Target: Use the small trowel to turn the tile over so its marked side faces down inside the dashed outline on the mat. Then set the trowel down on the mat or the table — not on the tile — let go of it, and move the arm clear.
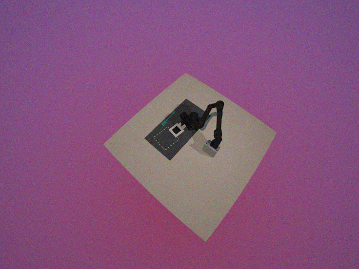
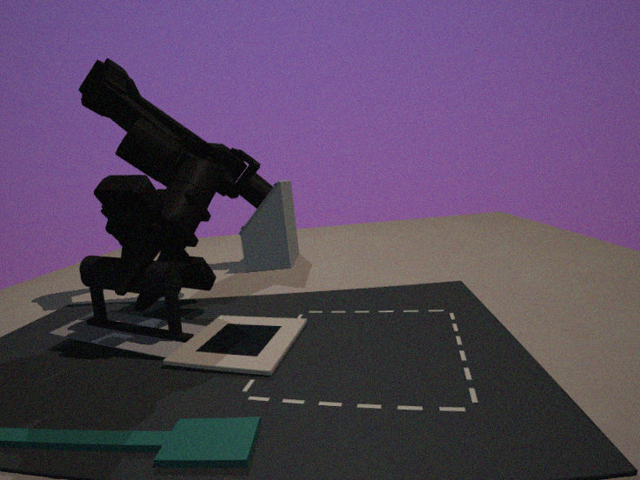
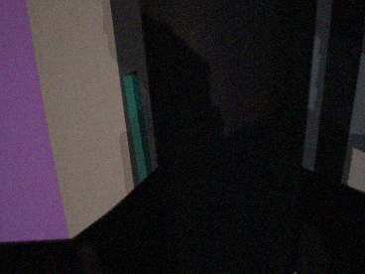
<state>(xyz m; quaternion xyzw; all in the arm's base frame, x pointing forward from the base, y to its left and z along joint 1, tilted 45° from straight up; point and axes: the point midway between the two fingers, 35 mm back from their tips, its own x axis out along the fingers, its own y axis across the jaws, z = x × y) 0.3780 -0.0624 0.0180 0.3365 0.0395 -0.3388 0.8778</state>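
The dark mat lies 60 mm to the left of my gripper tip and 80 mm below it. Also, from my gripper tip: tile 10 mm behind, 120 mm to the left, 50 mm below; flat green tool 140 mm ahead, 90 mm to the left, 50 mm below.
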